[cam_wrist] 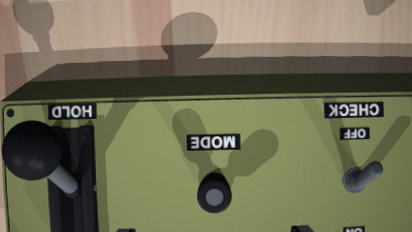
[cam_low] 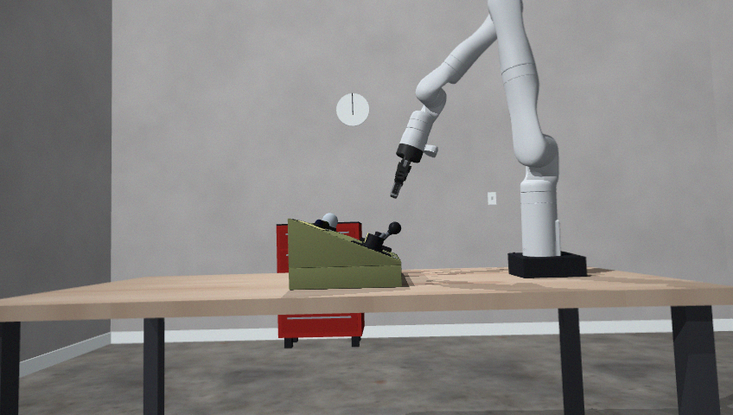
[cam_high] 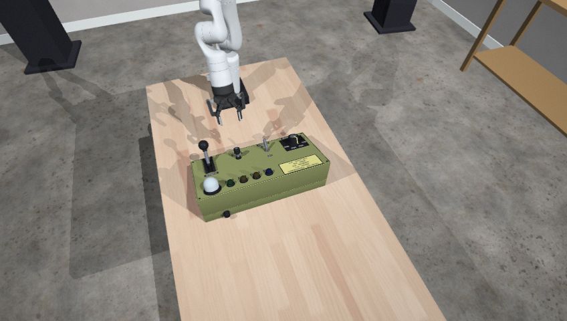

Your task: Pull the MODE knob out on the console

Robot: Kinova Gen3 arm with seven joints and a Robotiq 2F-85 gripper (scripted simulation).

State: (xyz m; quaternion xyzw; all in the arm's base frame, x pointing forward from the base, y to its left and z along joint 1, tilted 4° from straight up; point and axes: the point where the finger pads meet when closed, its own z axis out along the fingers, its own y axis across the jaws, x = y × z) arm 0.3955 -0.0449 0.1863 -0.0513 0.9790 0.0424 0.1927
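Now: hand 140 mm above the black mode knob, 60 mm short of it and 10 mm to the right of it. Also, from my hand: rotary selector 250 mm to the left, 140 mm below, 40 mm ahead; then black ball lever 130 mm below, 110 mm to the right, 50 mm ahead; then check toggle 140 mm below, 130 mm to the left, 40 mm ahead.
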